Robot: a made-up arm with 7 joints.
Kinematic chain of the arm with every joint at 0, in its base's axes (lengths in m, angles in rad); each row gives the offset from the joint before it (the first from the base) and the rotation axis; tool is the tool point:
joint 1: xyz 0 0.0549 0 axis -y
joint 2: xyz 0 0.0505 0 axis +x
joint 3: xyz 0 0 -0.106 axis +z
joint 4: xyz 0 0 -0.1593 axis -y
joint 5: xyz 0 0 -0.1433 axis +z
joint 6: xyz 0 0 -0.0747 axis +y
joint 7: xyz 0 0 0 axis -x
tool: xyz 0 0 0
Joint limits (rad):
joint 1: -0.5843..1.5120
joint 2: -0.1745..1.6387
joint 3: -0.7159..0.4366
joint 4: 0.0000..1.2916
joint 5: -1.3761..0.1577
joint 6: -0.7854..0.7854
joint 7: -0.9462..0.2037
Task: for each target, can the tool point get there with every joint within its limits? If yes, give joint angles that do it. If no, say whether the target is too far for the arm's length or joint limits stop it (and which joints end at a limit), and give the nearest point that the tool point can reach.
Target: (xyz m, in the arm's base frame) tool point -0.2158 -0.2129 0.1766
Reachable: no: joint limits stop it (at a limit: joint 1, joint 2, joint 3, joint 4) | nearest point 0.3053 -0.0865 0.1404 | short by 0.537 m
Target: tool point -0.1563 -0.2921 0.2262
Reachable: no: joint limits stop it (at a limit: joint 1, joint 2, joint 3, joint 4) | nearest point 0.3053 -0.0865 0.1404 | short by 0.513 m
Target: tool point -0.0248 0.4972 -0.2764
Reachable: yes | joints -0.2681 0.9725 -0.1013 0.2292 -0.8847 0.3994 -0.5421
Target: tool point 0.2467 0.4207 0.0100
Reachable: yes | joints 0.6481 1.1541 -0.0064 1.1944 -0.5992 -0.0730 0.1150
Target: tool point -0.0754 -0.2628 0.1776
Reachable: no: joint limits stop it (at a limit: joint 1, joint 2, joint 3, joint 4) | nearest point 0.3053 -0.0865 0.1404 | short by 0.421 m
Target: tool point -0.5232 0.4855 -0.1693
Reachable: no: too far | nearest point -0.1997 0.4256 -0.3020 | short by 0.355 m
